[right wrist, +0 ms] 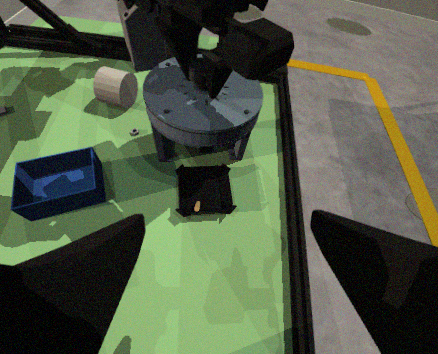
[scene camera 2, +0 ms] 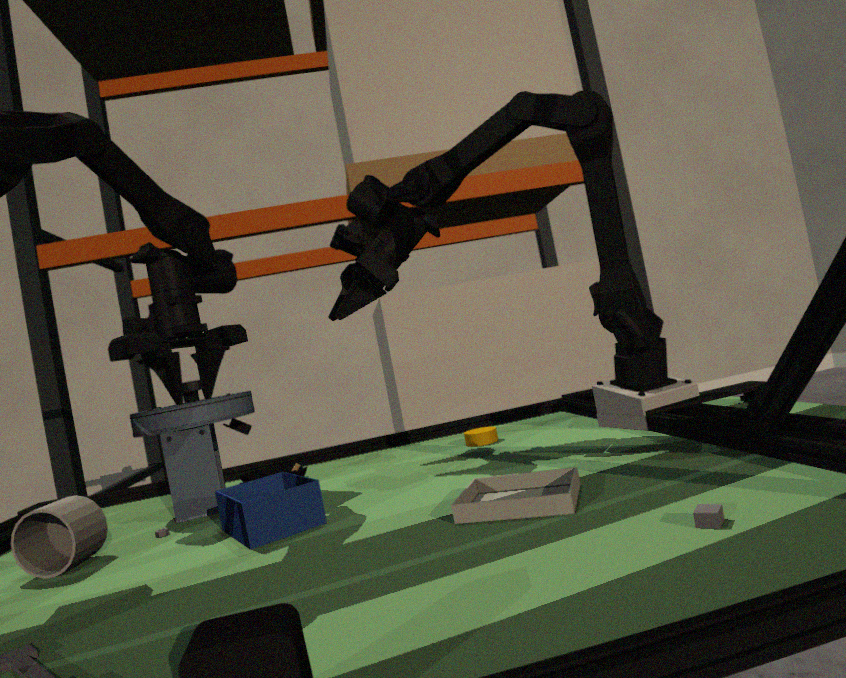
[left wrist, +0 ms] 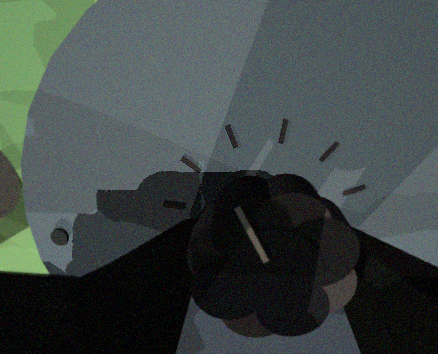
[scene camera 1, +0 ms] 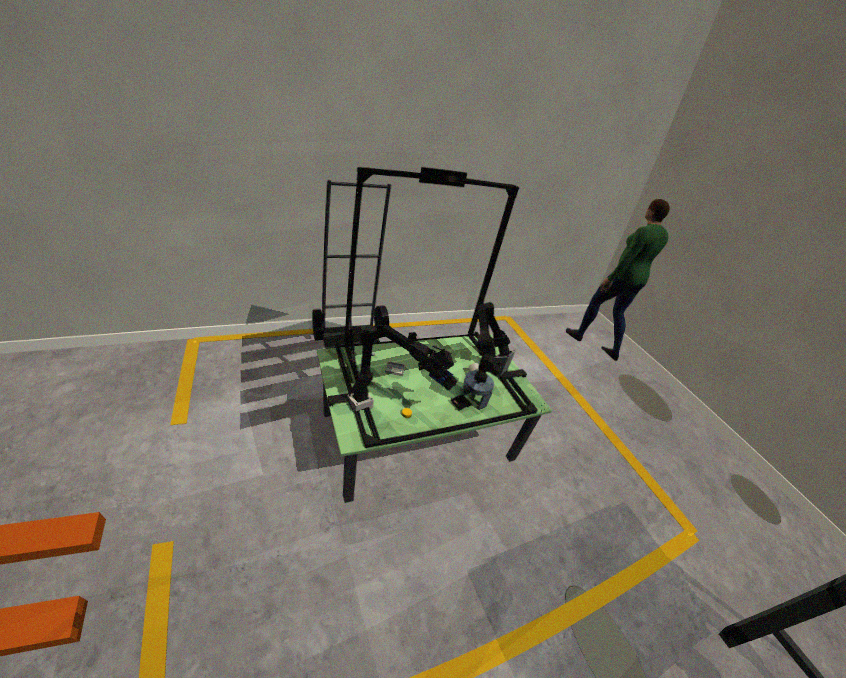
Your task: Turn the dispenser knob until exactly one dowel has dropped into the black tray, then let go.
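Where they show: left gripper, between the fingertips: (right wrist: 201, 87) (scene camera 2: 194, 401); right gripper, between the fingertips: (right wrist: 229, 220) (scene camera 2: 333, 318); left arm's base, origin of its link: (scene camera 1: 505, 353); right arm's base, origin of its link: (scene camera 2: 642, 383) (scene camera 1: 360, 397).
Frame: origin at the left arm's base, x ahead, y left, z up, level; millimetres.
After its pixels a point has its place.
Note:
The grey round dispenser (scene camera 1: 478, 384) {z 0, x 366, y 29 mm} (scene camera 2: 192, 466) (right wrist: 200, 117) {z 0, x 388, y -8 mm} stands on the table, with dark tick marks on its top around the dark lobed knob (left wrist: 300, 270) {z 29, x 341, y 22 mm}. A pale line marks the knob's top. My left gripper (scene camera 2: 192, 396) {z 0, x 337, y 14 mm} (left wrist: 263, 234) {z 0, x 337, y 14 mm} is over the dispenser, pointing down, shut on the knob with a finger on each side. The black tray (scene camera 1: 460, 402) {z -144, x 409, y -16 mm} (right wrist: 217, 182) {z -143, x 408, y 21 mm} lies at the dispenser's foot. One tan dowel (right wrist: 197, 205) {z -119, x 445, y -31 mm} lies in it, near its lower edge in the right wrist view. My right gripper (scene camera 2: 336, 314) {z 82, x 541, y -56 mm} (right wrist: 229, 220) {z 82, x 541, y -56 mm} is open and empty, held above the table.
A blue box (scene camera 2: 275, 512) {z -118, x 320, y -267 mm} (right wrist: 99, 185) {z -119, x 360, y -159 mm} stands near the black tray. A beige cylinder (scene camera 2: 89, 526) {z -106, x 174, y -116 mm} (right wrist: 112, 87) {z -87, x 177, y -99 mm} and a small nut (scene camera 2: 162, 533) {z -142, x 247, y -91 mm} (right wrist: 134, 132) {z -139, x 252, y -86 mm} lie near the dispenser. A beige tray (scene camera 2: 466, 509) {z -134, x 430, y -423 mm}, yellow disc (scene camera 2: 481, 437) {z -133, x 677, y -182 mm} and grey block (scene camera 2: 707, 516) {z -137, x 485, y -609 mm} are farther off.

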